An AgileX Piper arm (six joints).
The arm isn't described. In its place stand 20 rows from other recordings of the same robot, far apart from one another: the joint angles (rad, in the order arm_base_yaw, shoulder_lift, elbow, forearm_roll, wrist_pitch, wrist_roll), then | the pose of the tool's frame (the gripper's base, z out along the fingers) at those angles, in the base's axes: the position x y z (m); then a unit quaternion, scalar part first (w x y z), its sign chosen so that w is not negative.
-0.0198 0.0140 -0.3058 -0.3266 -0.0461 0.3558 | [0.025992, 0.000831, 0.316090, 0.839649, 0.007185, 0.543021, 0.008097]
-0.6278 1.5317 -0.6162 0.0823 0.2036 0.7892 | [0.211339, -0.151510, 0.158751, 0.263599, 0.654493, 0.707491, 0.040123]
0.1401 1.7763 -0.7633 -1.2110 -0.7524 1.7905 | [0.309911, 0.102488, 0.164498, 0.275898, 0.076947, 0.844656, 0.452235]
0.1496 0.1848 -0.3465 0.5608 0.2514 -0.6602 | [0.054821, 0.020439, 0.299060, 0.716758, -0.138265, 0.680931, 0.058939]
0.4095 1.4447 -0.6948 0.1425 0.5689 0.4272 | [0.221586, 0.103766, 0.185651, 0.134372, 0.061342, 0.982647, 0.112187]
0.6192 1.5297 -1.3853 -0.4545 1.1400 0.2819 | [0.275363, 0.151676, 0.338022, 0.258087, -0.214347, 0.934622, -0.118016]
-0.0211 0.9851 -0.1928 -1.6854 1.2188 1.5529 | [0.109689, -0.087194, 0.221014, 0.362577, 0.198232, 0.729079, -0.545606]
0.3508 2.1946 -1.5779 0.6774 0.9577 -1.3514 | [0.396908, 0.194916, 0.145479, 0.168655, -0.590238, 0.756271, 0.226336]
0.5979 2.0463 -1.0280 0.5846 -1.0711 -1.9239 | [0.364019, 0.194587, 0.173128, 0.531727, -0.512336, 0.459614, -0.493490]
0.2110 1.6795 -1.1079 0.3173 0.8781 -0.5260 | [0.309904, 0.088722, 0.216293, 0.121996, -0.271947, 0.947755, 0.113676]
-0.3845 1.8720 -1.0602 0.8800 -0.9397 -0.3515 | [0.344192, -0.200361, 0.230950, 0.650390, 0.434778, 0.560288, -0.272101]
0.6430 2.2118 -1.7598 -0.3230 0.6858 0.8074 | [0.401687, 0.278094, 0.181153, 0.276459, -0.015439, 0.958292, 0.070766]
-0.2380 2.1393 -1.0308 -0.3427 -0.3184 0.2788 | [0.393219, -0.085544, 0.078147, 0.414615, 0.064701, 0.907625, -0.011204]
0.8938 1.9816 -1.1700 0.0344 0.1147 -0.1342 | [0.257406, 0.320846, 0.149078, 0.329253, -0.445778, 0.820534, 0.139992]
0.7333 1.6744 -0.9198 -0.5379 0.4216 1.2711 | [0.253189, 0.202413, 0.185451, 0.261568, 0.046745, 0.958228, 0.105806]
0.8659 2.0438 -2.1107 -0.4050 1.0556 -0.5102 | [0.323709, 0.332371, 0.351978, 0.351655, -0.615446, 0.691790, -0.137811]
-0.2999 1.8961 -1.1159 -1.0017 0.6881 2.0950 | [0.337178, -0.155222, 0.166107, 0.316596, 0.688935, 0.635412, -0.146240]
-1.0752 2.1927 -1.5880 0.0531 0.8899 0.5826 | [0.212334, -0.384885, 0.135387, 0.084463, 0.744587, 0.662159, 0.001370]
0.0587 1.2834 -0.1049 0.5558 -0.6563 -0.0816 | [0.168709, -0.019433, 0.150232, 0.516916, 0.215770, 0.827848, -0.030140]
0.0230 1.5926 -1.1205 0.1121 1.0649 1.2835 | [0.296311, 0.015723, 0.240850, 0.017213, 0.606843, 0.790912, 0.076837]
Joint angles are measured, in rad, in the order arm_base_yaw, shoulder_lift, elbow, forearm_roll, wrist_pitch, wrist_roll. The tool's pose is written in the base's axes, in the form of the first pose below.
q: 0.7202, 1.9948, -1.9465, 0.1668, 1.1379, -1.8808
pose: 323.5 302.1 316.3; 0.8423 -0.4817 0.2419; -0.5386 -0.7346 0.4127; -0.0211 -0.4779 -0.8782
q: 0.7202, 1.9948, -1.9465, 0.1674, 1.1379, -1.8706
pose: 323.5 302.1 316.3; 0.8374 -0.4904 0.2415; -0.5460 -0.7289 0.4131; -0.0266 -0.4778 -0.8781
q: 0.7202, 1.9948, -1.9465, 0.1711, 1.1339, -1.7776
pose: 323.5 302.5 316.5; 0.7879 -0.5662 0.2422; -0.6113 -0.6721 0.4177; -0.0737 -0.4772 -0.8757
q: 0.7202, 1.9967, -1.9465, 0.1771, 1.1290, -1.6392
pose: 323.8 303.4 316.0; 0.7016 -0.6706 0.2409; -0.6977 -0.5780 0.4232; -0.1446 -0.4650 -0.8734
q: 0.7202, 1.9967, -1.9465, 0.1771, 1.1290, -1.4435
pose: 323.8 303.4 316.0; 0.5578 -0.7943 0.2409; -0.7968 -0.4312 0.4232; -0.2323 -0.4280 -0.8734
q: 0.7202, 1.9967, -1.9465, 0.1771, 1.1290, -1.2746
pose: 323.8 303.4 316.0; 0.4163 -0.8767 0.2409; -0.8580 -0.2912 0.4232; -0.3009 -0.3829 -0.8734
